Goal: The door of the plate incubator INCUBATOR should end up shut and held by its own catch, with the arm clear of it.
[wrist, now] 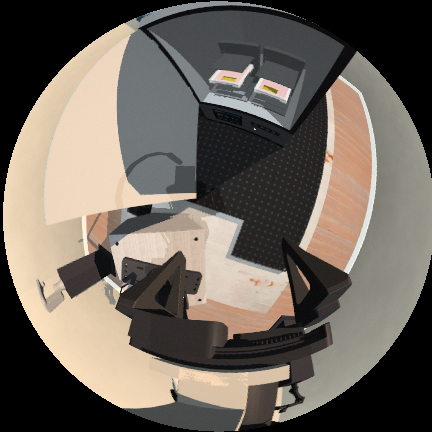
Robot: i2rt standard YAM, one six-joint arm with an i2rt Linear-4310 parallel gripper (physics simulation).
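Observation:
The plate incubator INCUBATOR [207,113] stands at the top of the wrist view, its dark chamber open to the front. Its door [82,145] stands wide open on the left, a large cream panel with a grey shaded part beside the chamber opening. An arm-shaped shadow falls across the door's lower part. My gripper [230,249] is open, with no thing between its fingers. It is in front of the incubator and below the door's lower edge in the view, apart from the door as far as shows. The catch cannot be made out.
Two pink-topped plates [228,78] [272,89] sit on holders inside the chamber. A dark dotted mat [280,185] lies before the incubator. A pale wooden block [165,240] with a dark bracket is behind the left finger. A wooden surface [350,150] runs along the right.

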